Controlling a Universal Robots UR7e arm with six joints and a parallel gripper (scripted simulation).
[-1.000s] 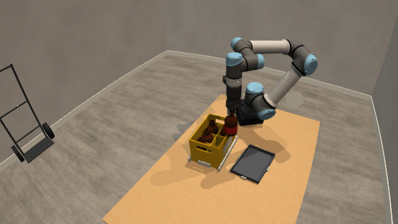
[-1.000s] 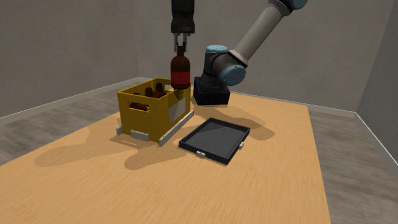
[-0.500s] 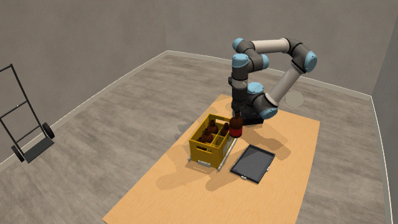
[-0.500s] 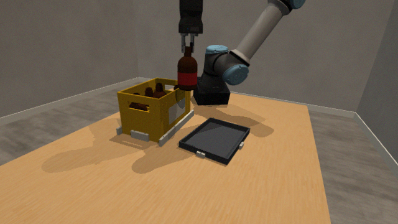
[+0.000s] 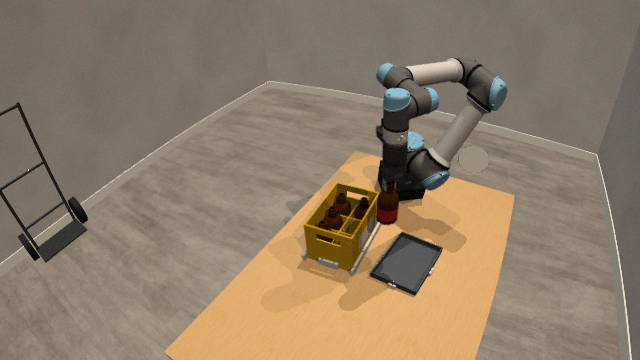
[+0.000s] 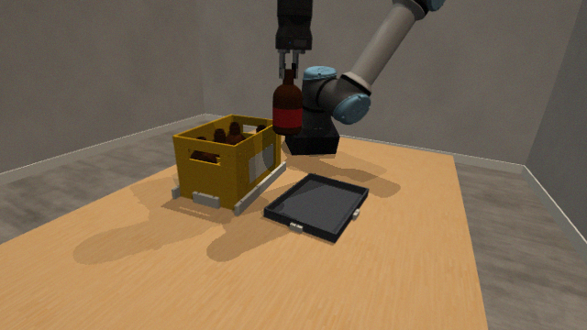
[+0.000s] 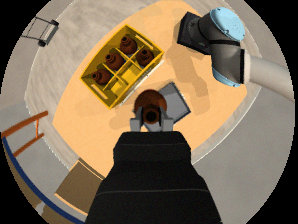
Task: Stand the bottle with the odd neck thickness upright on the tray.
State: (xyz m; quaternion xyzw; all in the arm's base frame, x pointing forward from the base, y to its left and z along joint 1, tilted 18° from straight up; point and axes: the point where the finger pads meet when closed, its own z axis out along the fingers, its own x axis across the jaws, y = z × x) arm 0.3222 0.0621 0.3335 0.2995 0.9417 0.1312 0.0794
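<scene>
Now: hand 7 cm above the bottle. The rest, counted from my hand: yellow crate 2 cm ahead, 17 cm to the right, 26 cm below; then dark tray 1 cm behind, 11 cm to the left, 33 cm below.
</scene>
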